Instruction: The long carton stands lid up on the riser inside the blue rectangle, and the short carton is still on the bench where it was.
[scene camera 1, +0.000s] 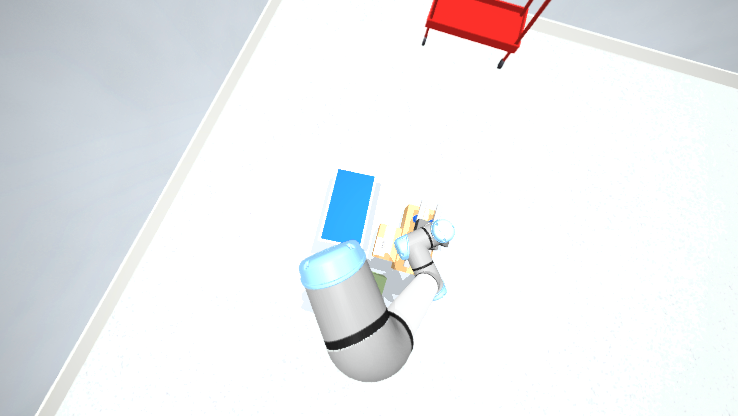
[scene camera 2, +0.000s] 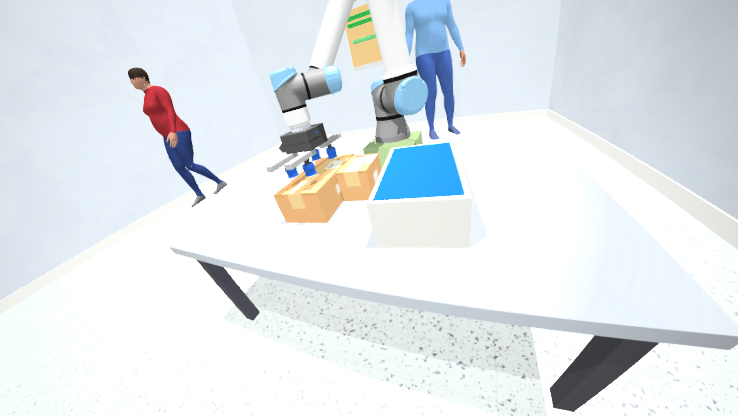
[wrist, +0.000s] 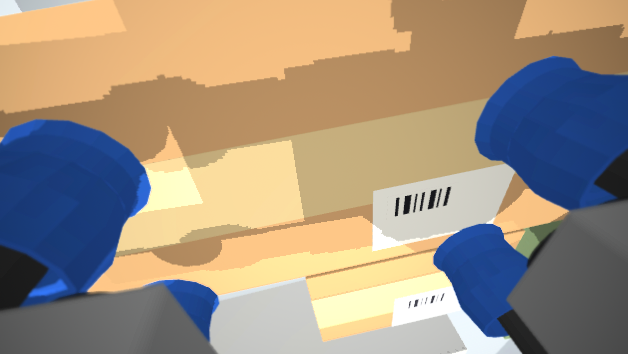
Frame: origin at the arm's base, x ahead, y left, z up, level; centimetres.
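Seen in the pictures: hand, its tool point: (scene camera 2: 314, 165) (wrist: 325, 223); arm's base, origin of its link: (scene camera 2: 393, 137).
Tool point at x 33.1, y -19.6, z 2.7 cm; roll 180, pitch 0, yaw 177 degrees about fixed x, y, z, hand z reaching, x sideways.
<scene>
Pixels of each thing's top centre, then the offset from my tool point to it. Level surfaces: height alone.
- long carton, centre of its top: (wrist: 344, 172) (scene camera 2: 318, 171) (scene camera 1: 418, 239) dz -2.7, dx -1.4, dy -0.2 cm
- short carton, centre of its top: (wrist: 410, 294) (scene camera 2: 358, 162) (scene camera 1: 387, 242) dz -2.7, dx -6.3, dy +13.0 cm
- blue rectangle, centre of its top: (scene camera 2: 419, 165) (scene camera 1: 348, 206) dz -1.0, dx +4.6, dy +34.6 cm
- white riser, centre of its top: (scene camera 2: 419, 165) (scene camera 1: 348, 206) dz -1.0, dx +4.6, dy +34.6 cm
- bench, height of its surface: dz -13.0 cm
The long carton (scene camera 1: 408, 212) (scene camera 2: 320, 198) (wrist: 250, 50) stands lid up on the bench. The short carton (scene camera 1: 383, 242) (scene camera 2: 360, 180) stands against its riser-facing side; its barcode label also shows in the wrist view. My gripper (scene camera 1: 423, 220) (scene camera 2: 312, 162) (wrist: 320, 200) points down over the long carton's lid, its four blue cups very close above it. A slight gap seems to remain, though contact is hard to judge. The suction is on and no carton is lifted. The blue rectangle (scene camera 1: 347, 206) (scene camera 2: 423, 173) covers the top of the white riser (scene camera 2: 421, 222) (wrist: 265, 312), with no carton on it.
The riser stands beside the short carton on the bench (scene camera 2: 516, 273). The green arm base (scene camera 1: 380, 282) (scene camera 2: 408, 139) is behind the cartons. My arm's large links reach over it. A red cart (scene camera 1: 471, 38) stands far off. Two people (scene camera 2: 164, 111) (scene camera 2: 433, 33) stand beyond the bench.
</scene>
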